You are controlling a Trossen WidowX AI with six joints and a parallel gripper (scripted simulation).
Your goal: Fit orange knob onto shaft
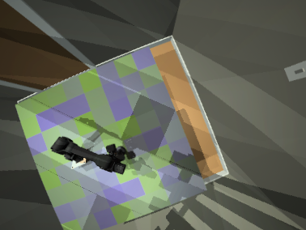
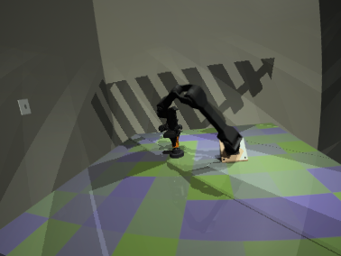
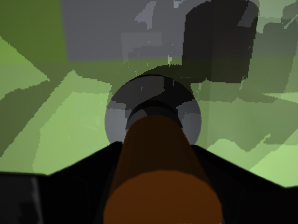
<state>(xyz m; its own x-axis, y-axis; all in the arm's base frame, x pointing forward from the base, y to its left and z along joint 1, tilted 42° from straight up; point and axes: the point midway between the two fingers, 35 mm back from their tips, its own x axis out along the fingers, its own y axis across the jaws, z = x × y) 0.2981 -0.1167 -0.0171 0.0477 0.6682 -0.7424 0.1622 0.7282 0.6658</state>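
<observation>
The orange knob lies 3 cm above my gripper tip. The rest, counted from my gripper tip: round dark pedestal: 4 cm below.
</observation>
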